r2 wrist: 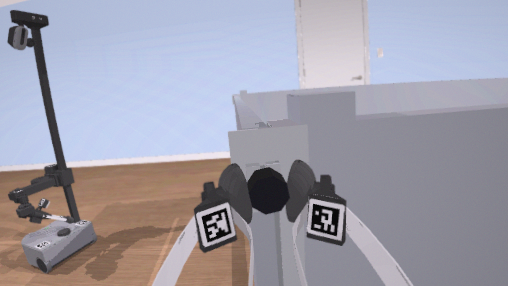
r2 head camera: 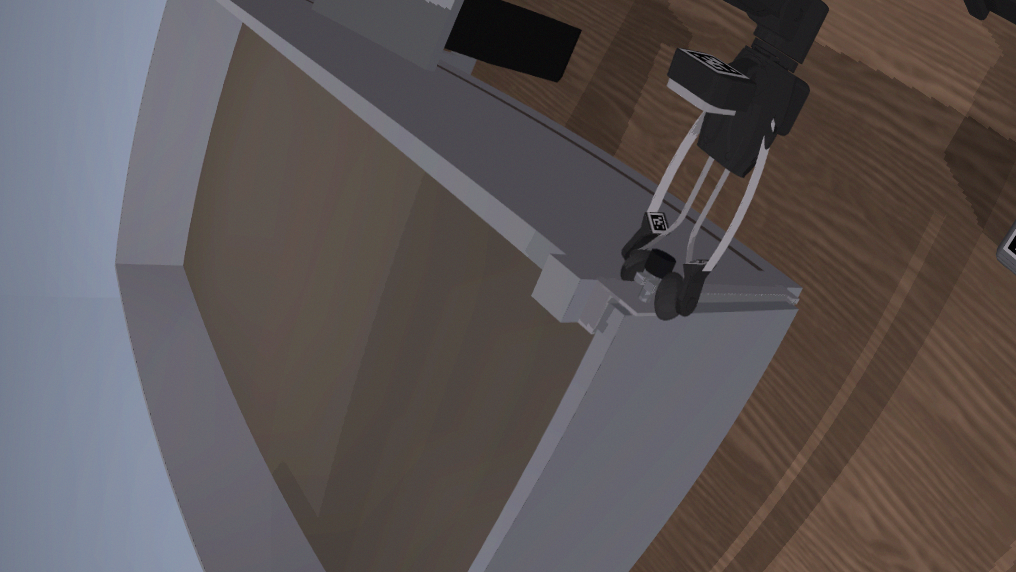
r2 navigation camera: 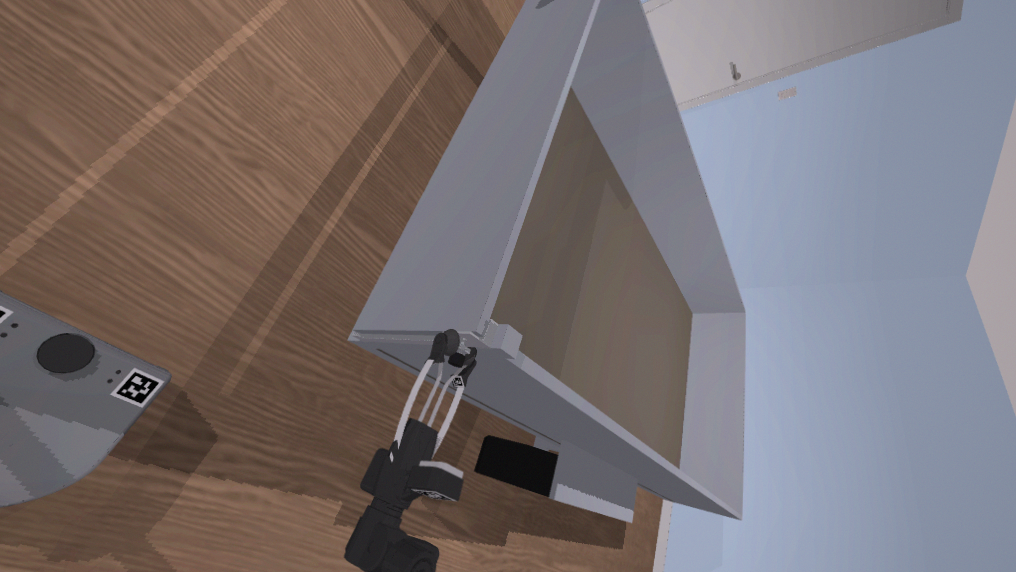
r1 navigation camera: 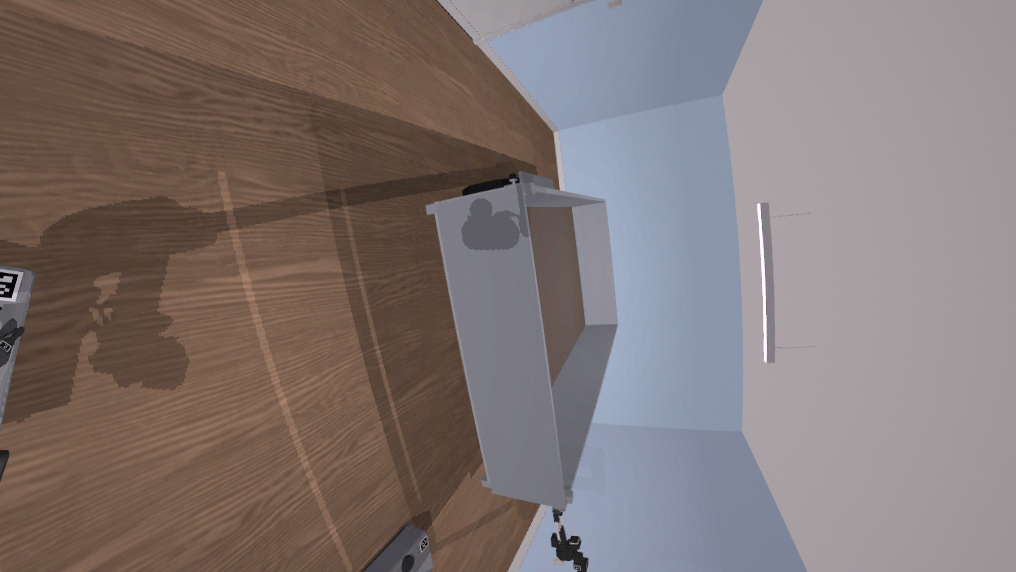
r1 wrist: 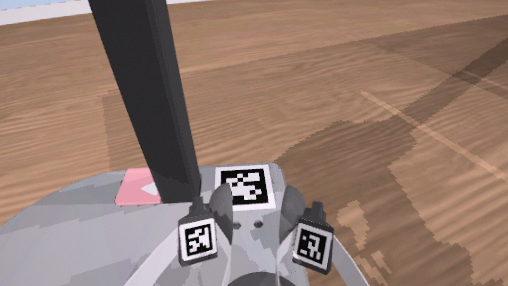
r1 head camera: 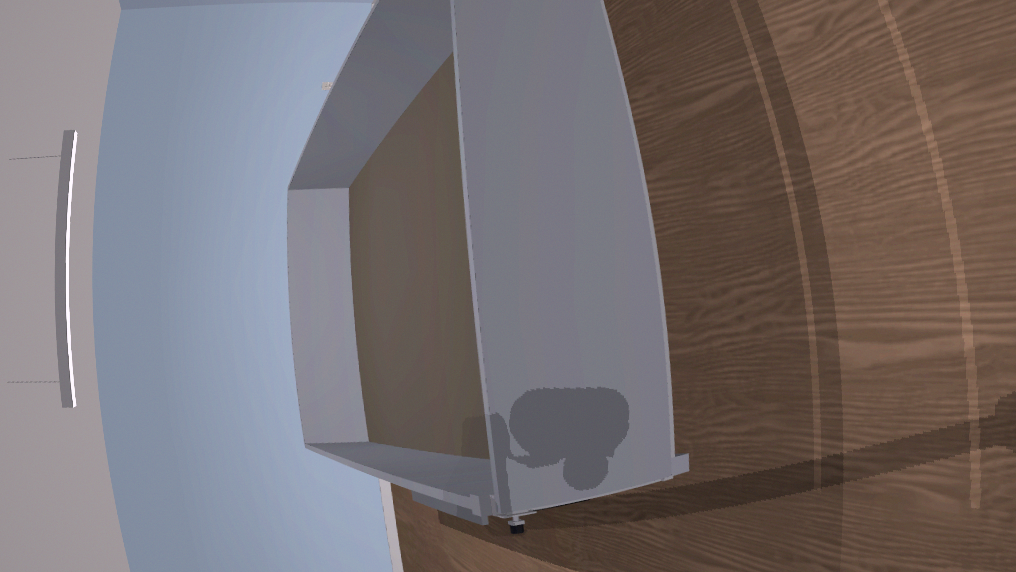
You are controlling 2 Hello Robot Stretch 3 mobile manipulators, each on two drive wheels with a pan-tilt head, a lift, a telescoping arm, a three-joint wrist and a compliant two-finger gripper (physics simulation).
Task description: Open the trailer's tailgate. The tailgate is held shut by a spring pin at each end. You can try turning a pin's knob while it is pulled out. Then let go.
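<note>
The grey tailgate (r1 head camera: 561, 248) (r1 navigation camera: 490, 319) (r2 head camera: 639, 426) (r2 navigation camera: 462, 191) stands upright along one side of the trailer (r1 head camera: 319, 319) (r2 head camera: 462, 127) (r2 navigation camera: 703, 397) (r2 wrist: 425, 200). One black pin knob (r2 head camera: 659, 262) (r2 navigation camera: 457, 359) (r2 wrist: 268, 197) is at the corner by r2. My r2 gripper (r2 head camera: 651, 279) (r2 navigation camera: 459, 352) (r2 wrist: 268, 185) has its pads against both sides of this knob. The other black knob (r1 head camera: 516, 527) (r1 navigation camera: 513, 177) is at the opposite corner, with no gripper near it. My r1 gripper (r1 wrist: 257, 207) is part open above r1's own base, with nothing between its pads.
Robot r1 (r2 wrist: 59, 245) stands on the floor left of the trailer in the r2 wrist view. A black wheel (r2 head camera: 515, 39) (r2 navigation camera: 515, 465) and a grey fender (r2 navigation camera: 597, 476) stick out low beside r2's arm. A white door (r2 wrist: 332, 45) is in the far wall.
</note>
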